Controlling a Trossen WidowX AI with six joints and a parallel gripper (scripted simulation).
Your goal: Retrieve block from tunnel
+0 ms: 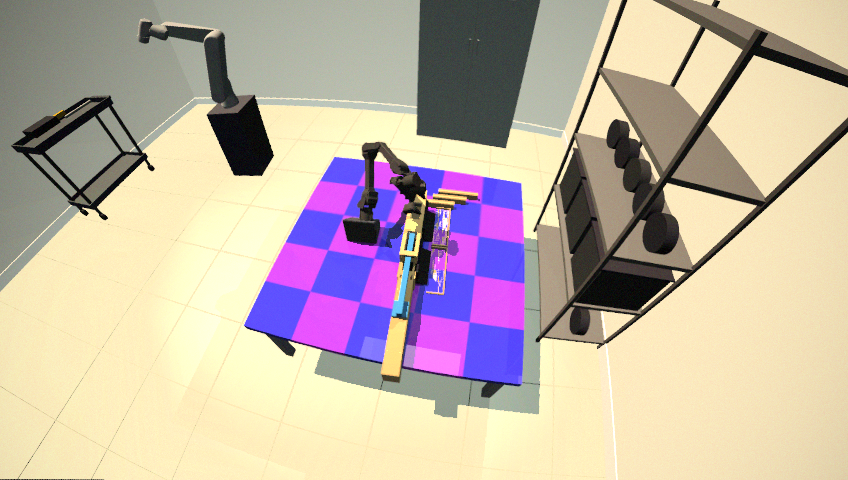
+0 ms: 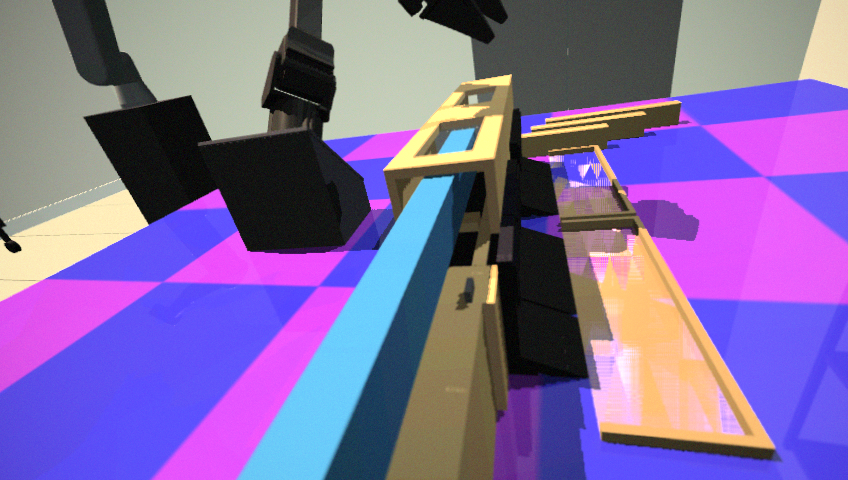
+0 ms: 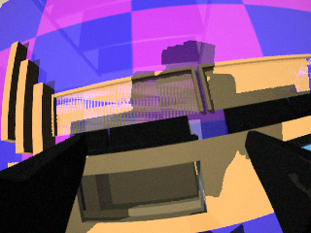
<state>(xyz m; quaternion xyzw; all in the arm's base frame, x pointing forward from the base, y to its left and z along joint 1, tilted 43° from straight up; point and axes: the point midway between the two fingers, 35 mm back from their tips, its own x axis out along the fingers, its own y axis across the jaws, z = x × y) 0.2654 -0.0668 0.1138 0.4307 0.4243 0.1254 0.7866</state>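
My gripper tip is 2 cm past the tan tunnel, 27 cm to the left of it and 16 cm above it. Also, from my gripper tip: small red block (4 cm behind, 6 cm to the right, 12 cm below).
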